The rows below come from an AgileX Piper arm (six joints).
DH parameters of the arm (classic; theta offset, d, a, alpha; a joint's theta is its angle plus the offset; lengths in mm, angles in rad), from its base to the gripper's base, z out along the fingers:
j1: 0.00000 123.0 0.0 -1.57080
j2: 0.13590 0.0 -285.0 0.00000
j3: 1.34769 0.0 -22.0 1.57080
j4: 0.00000 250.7 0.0 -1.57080
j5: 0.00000 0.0 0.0 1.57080
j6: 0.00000 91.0 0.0 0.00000
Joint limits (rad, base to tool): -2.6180..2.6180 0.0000..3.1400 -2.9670..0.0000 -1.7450..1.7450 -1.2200..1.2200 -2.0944..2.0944
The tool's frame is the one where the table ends.
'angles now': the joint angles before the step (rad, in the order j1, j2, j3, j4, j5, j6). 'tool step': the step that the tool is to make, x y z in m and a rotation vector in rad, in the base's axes. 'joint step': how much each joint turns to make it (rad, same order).
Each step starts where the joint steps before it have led.
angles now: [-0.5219, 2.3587, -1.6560, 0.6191, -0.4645, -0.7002]
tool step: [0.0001, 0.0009, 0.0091, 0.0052, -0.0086, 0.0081]
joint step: [-0.0001, -0.0189, -0.0023, 0.0024, 0.0201, 0.0002]
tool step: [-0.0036, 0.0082, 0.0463, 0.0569, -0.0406, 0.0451]
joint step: [0.0000, -0.1068, -0.0003, 0.0367, 0.1248, -0.0003]
